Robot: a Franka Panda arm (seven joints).
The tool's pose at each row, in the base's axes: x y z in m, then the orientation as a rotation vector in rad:
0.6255, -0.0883, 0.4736, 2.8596, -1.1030, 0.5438
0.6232, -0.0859, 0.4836, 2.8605, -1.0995, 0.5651
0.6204, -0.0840, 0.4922, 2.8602, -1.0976, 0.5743
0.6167, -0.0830, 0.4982, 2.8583, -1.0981, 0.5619
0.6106, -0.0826, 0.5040, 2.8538, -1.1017, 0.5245
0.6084, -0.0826, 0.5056, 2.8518, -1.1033, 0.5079
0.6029, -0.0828, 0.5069, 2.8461, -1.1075, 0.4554
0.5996, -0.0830, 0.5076, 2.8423, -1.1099, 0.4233
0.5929, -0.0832, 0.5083, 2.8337, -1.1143, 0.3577
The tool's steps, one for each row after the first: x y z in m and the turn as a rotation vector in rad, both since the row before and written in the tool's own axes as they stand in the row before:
0.0002, -0.0013, -0.0105, 0.0083, 0.0113, -0.0015
-0.0002, -0.0005, -0.0092, 0.0030, 0.0052, -0.0008
-0.0011, 0.0010, -0.0070, -0.0064, -0.0058, -0.0001
-0.0025, 0.0031, -0.0074, -0.0175, -0.0183, 0.0011
-0.0010, 0.0013, -0.0022, -0.0077, -0.0082, 0.0005
-0.0033, 0.0037, -0.0028, -0.0234, -0.0265, 0.0012
-0.0020, 0.0023, -0.0015, -0.0143, -0.0163, 0.0007
-0.0044, 0.0046, -0.0022, -0.0292, -0.0336, 0.0014

